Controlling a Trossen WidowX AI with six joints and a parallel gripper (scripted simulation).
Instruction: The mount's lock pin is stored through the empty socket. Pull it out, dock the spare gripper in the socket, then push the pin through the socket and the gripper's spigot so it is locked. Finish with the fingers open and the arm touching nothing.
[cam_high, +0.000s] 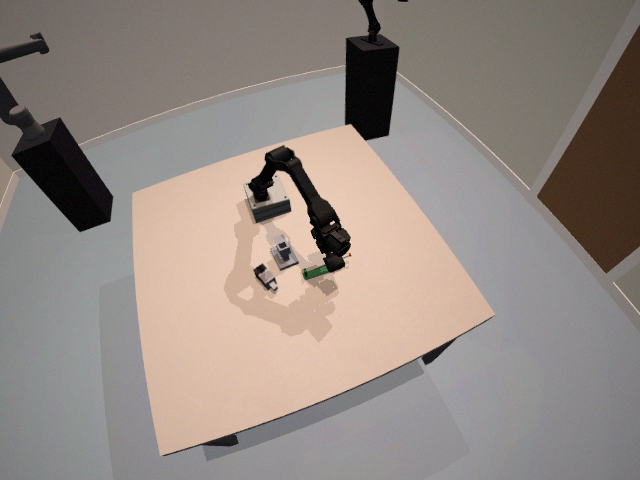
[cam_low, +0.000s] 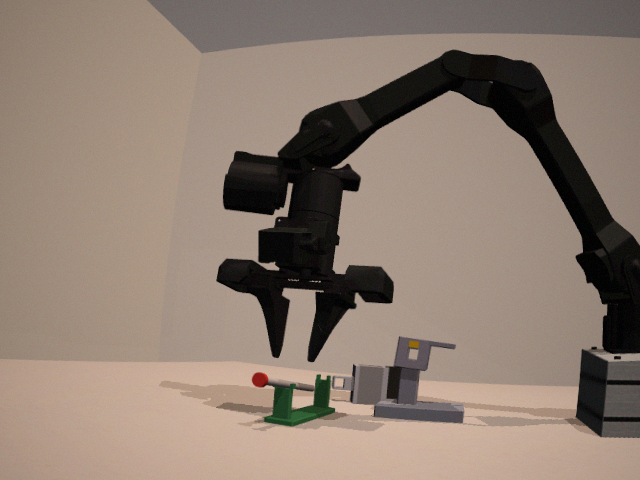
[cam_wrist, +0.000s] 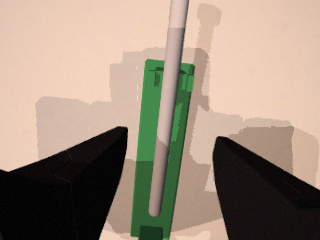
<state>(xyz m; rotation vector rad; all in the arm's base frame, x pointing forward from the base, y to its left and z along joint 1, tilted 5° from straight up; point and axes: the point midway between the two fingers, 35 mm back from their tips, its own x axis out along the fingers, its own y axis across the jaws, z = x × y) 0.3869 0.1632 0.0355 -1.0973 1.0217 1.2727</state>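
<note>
Right now the cradle is 40 mm to the right of my gripper tip and 40 mm below it. The rest, counted from my gripper tip: spare gripper: 250 mm to the right, 40 mm below, 20 mm behind; socket: 150 mm to the right, 110 mm behind, 20 mm below.
</note>
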